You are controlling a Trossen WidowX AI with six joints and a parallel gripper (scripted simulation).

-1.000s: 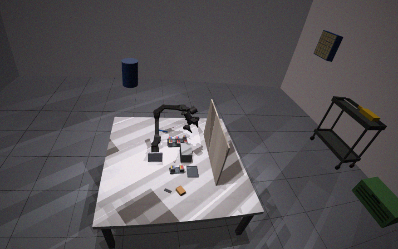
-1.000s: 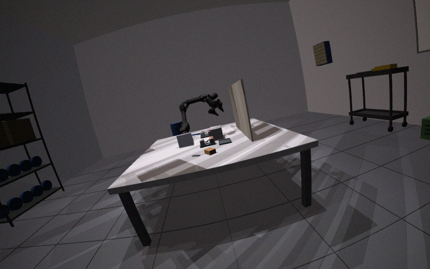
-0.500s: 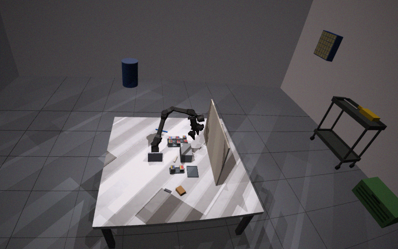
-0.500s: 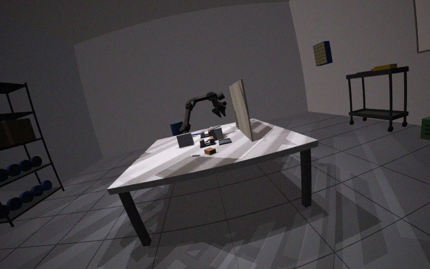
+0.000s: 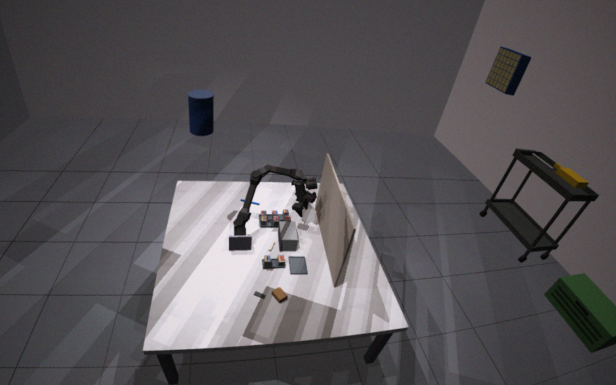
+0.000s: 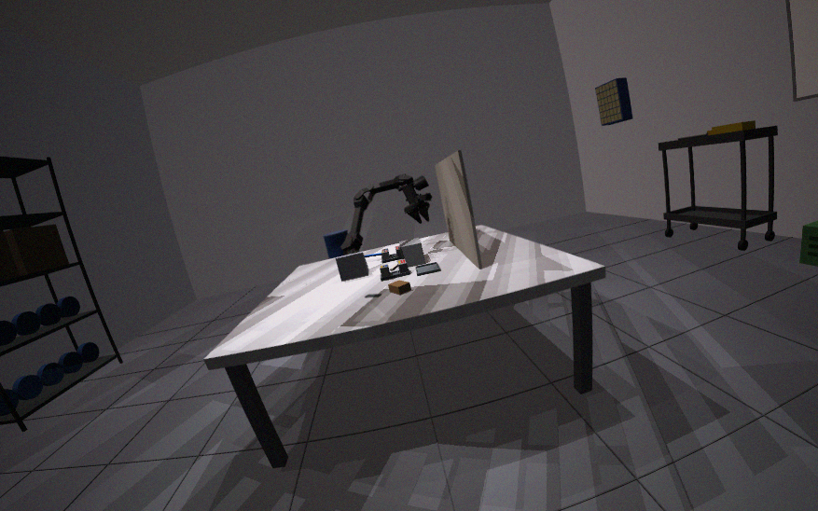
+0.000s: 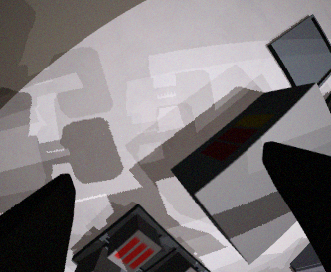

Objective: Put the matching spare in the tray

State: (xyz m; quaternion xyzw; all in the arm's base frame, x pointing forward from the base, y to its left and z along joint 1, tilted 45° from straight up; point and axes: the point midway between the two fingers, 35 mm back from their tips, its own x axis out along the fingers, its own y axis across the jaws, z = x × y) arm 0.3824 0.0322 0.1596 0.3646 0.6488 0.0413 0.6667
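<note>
Right now my gripper tip is 13 cm past the spare, 28 cm to the left of it and 12 cm above it. Round my gripper tip: mounted unit: 9 cm behind, 8 cm to the right, 12 cm below; beige board: 15 cm ahead, 8 cm to the right, 6 cm above; holder: 17 cm behind, 27 cm to the right, 16 cm below.
</note>
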